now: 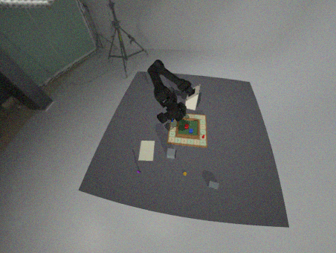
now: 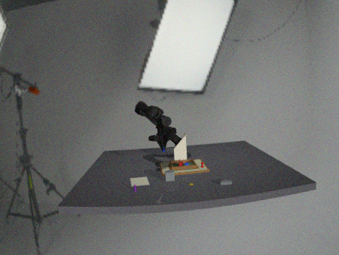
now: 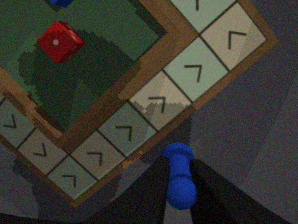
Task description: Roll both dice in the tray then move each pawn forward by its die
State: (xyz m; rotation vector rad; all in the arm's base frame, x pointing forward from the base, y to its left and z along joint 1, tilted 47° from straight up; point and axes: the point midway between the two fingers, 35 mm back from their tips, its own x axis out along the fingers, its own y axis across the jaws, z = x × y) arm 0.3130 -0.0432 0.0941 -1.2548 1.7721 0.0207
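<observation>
The red pawn lies 20 mm ahead of my gripper tip, 230 mm to the left of it and 110 mm below it. Also, from my gripper tip: small yellow piece 290 mm ahead, 150 mm to the left, 130 mm below; blue pawn 10 mm above; white card 190 mm ahead, 140 mm to the right, 130 mm below.
</observation>
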